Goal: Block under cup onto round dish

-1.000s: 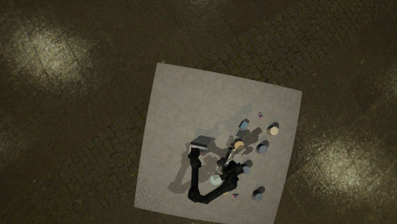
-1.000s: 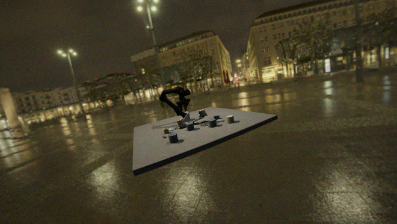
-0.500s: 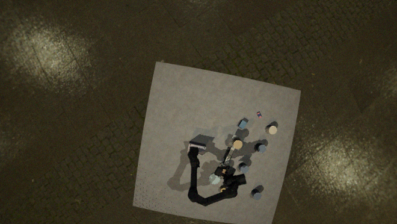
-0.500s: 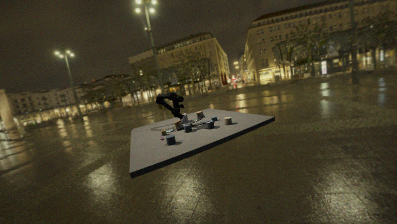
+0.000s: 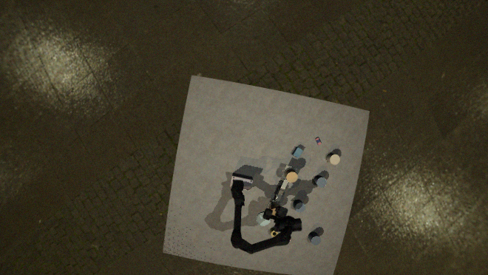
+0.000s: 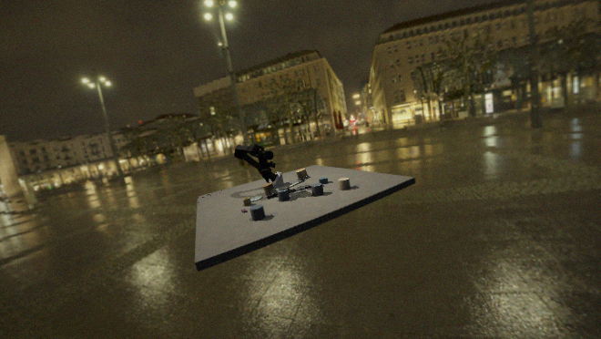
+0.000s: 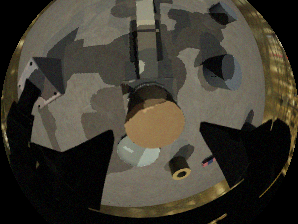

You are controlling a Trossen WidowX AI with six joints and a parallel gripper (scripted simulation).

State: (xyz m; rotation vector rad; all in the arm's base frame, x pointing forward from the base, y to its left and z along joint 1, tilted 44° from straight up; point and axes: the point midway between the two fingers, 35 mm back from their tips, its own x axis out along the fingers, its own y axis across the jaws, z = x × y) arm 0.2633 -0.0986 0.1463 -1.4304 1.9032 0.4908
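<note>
The cup is 1 cm behind my gripper tip, 2 cm to the right of it and 5 cm below it. Round my gripper tip: blue block 13 cm ahead, 39 cm to the left, 9 cm below; then pale round dish 7 cm behind, 9 cm to the right, 11 cm below; then balance beam 4 cm ahead, 13 cm to the left, 7 cm below.
</note>
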